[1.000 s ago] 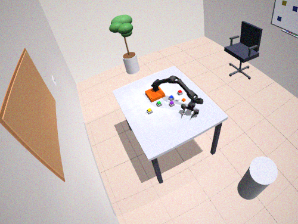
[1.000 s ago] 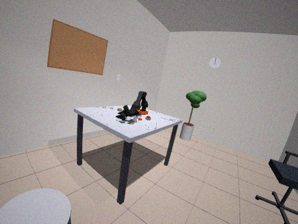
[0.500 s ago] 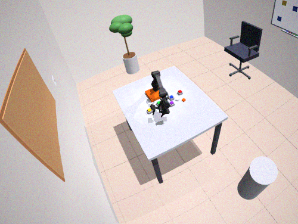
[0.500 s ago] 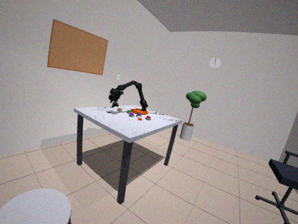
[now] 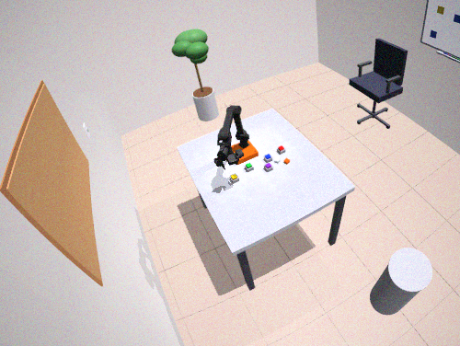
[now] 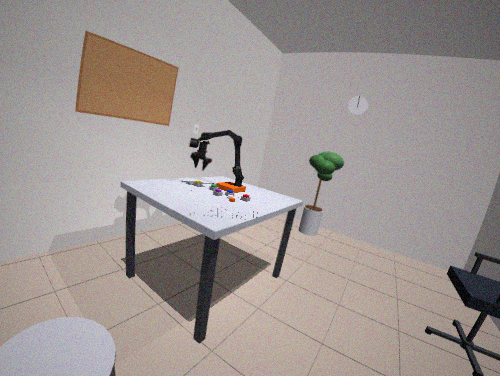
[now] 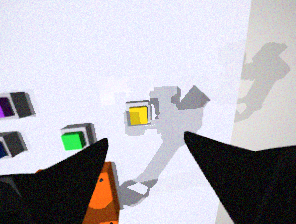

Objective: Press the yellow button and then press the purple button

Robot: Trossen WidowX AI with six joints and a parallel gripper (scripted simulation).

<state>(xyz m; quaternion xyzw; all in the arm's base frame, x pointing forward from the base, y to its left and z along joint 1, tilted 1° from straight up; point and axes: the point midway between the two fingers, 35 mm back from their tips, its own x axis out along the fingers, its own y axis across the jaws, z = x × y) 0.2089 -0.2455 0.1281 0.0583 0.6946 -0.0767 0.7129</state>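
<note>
The yellow button is 10 cm below my gripper tip and 1 cm to the left of it. Round my gripper tip: green button 14 cm to the left, 10 cm below, 2 cm behind; then blue button 30 cm to the left, 10 cm below; then purple button 24 cm to the left, 10 cm below, 8 cm ahead.
</note>
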